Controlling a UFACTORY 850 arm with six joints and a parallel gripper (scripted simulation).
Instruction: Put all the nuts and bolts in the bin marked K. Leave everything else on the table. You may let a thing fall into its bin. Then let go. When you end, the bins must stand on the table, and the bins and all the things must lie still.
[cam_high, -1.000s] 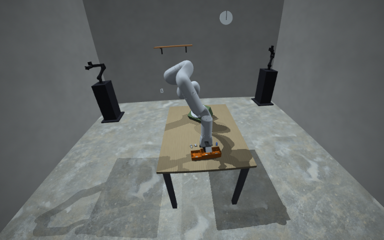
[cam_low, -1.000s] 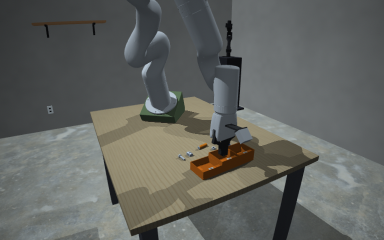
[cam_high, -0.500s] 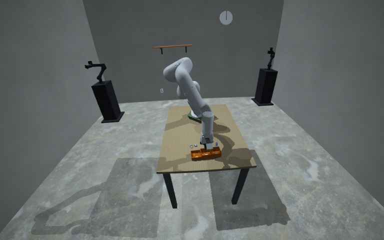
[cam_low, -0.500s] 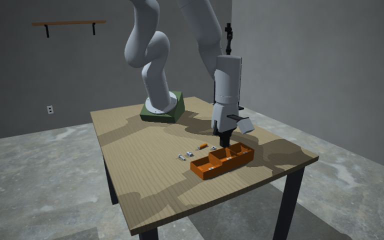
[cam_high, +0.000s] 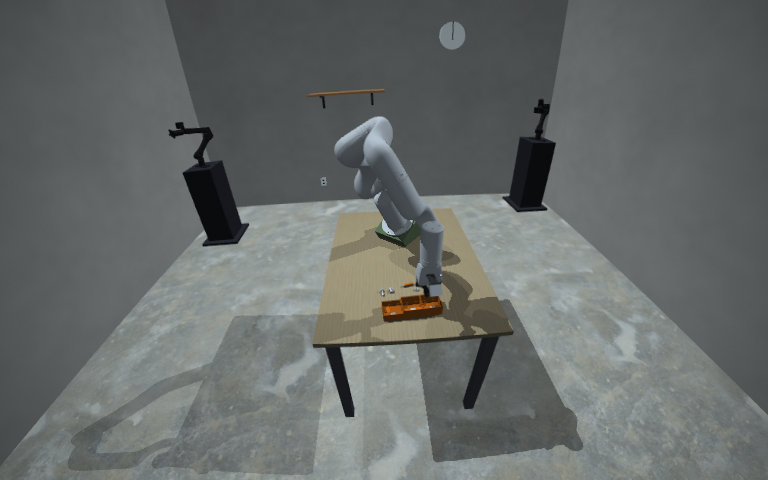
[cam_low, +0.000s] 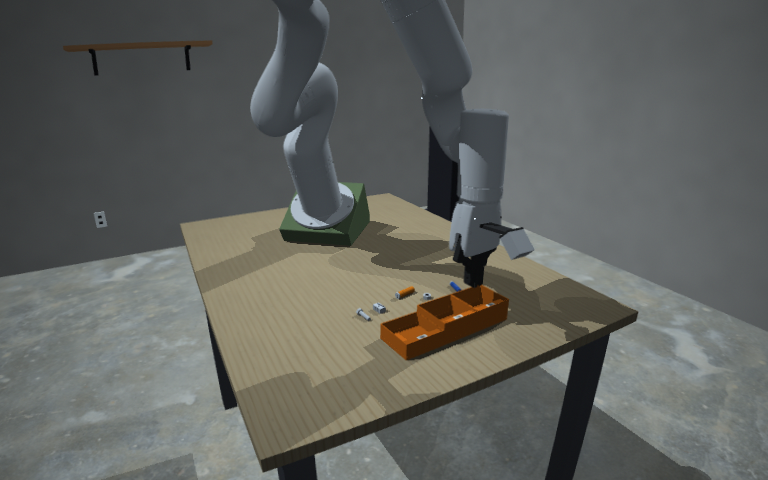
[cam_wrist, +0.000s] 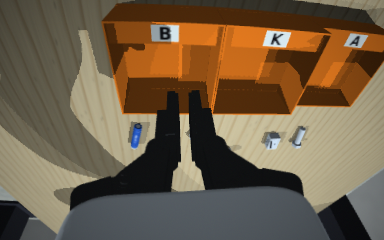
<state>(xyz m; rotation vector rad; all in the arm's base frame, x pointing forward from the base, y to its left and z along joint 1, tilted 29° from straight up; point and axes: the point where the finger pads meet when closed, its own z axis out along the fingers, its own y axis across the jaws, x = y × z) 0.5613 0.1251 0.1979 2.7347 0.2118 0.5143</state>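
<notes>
The silver hex nut lies 11 cm behind my hand, 3 cm to the right of it and 9 cm below it. Also, from my hand: blue cylinder (12 cm behind, 6 cm to the left, 9 cm below); then orange cylinder (15 cm behind, 6 cm to the right, 9 cm below); then orange three-compartment bin (1 cm ahead, 7 cm to the right, 7 cm below).
</notes>
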